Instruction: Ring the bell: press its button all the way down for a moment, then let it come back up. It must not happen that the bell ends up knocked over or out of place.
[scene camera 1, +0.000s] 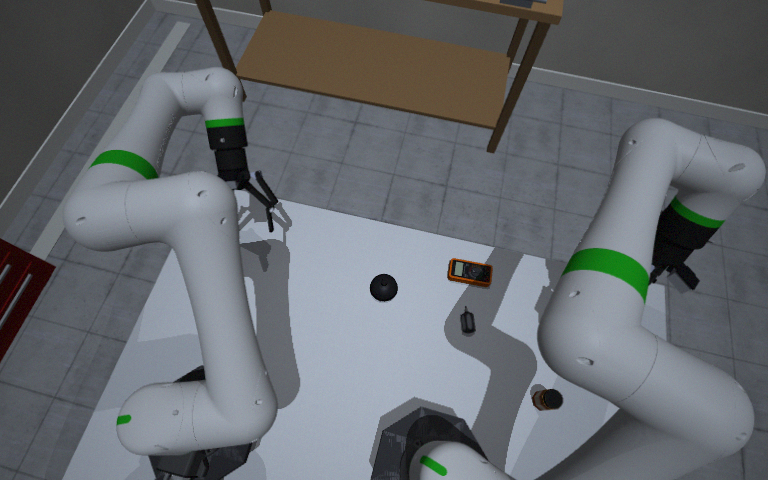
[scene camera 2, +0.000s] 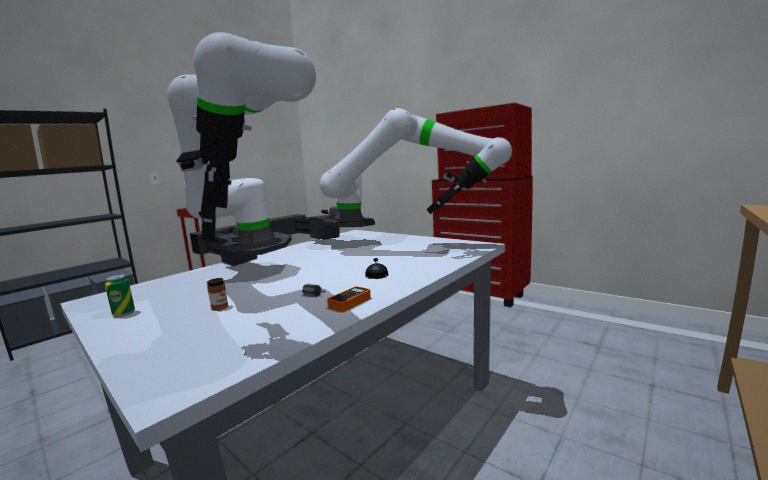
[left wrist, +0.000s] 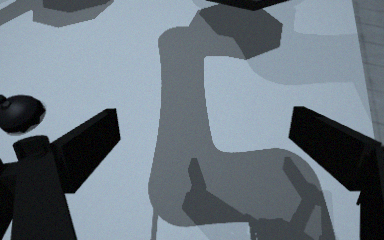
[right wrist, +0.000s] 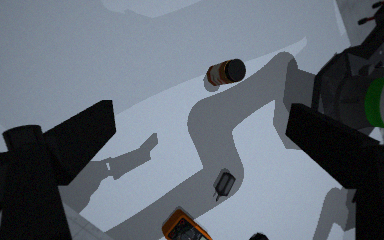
Labels:
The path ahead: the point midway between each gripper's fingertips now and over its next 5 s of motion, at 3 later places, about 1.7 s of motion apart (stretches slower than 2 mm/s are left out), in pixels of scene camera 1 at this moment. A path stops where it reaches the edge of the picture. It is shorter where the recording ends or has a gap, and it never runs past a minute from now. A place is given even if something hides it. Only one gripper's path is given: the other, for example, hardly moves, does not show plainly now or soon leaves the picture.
My left gripper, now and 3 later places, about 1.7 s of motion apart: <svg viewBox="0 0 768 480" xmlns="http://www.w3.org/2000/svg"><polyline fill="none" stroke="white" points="244,233 362,260 384,275 381,281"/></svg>

